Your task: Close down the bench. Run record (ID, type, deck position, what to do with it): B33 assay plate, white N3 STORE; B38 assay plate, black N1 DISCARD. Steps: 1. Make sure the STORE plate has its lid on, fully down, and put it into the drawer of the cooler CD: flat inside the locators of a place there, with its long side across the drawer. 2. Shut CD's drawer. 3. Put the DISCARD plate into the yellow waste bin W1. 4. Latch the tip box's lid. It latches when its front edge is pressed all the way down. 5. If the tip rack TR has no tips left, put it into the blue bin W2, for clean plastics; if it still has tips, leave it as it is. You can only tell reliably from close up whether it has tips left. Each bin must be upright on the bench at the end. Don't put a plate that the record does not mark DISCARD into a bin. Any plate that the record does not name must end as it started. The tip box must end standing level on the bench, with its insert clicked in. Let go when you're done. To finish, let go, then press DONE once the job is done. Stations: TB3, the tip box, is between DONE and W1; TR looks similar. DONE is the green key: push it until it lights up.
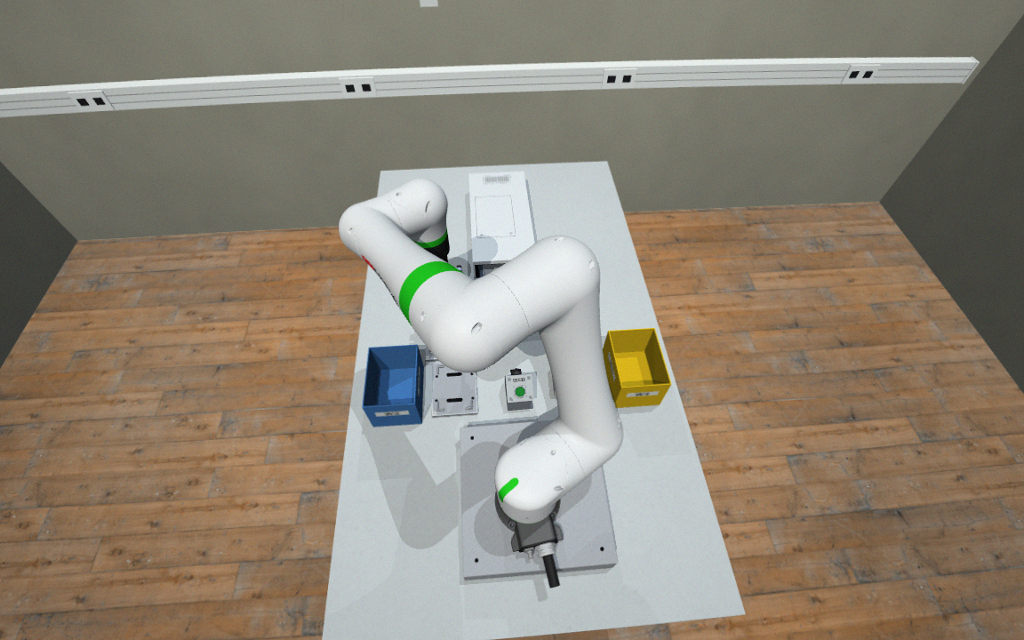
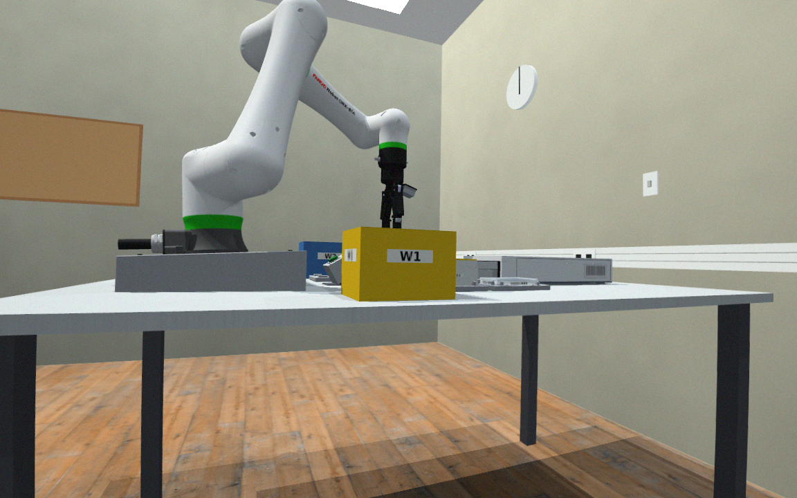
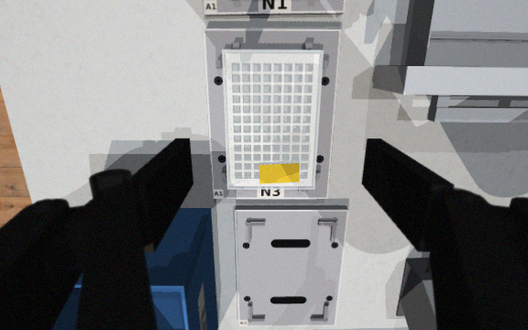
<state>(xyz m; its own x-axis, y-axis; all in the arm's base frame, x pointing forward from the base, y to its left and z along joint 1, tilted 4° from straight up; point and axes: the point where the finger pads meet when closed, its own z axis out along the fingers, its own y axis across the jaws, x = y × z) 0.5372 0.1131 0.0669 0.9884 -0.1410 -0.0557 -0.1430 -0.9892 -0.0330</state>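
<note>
Now: hand 13 cm above the clear plate lid. The rest, counted from my hand: N1 label: 14 cm below, 10 cm ahead, 2 cm to the right; grey N3 nest: 15 cm below; white plate: 14 cm below.
</note>
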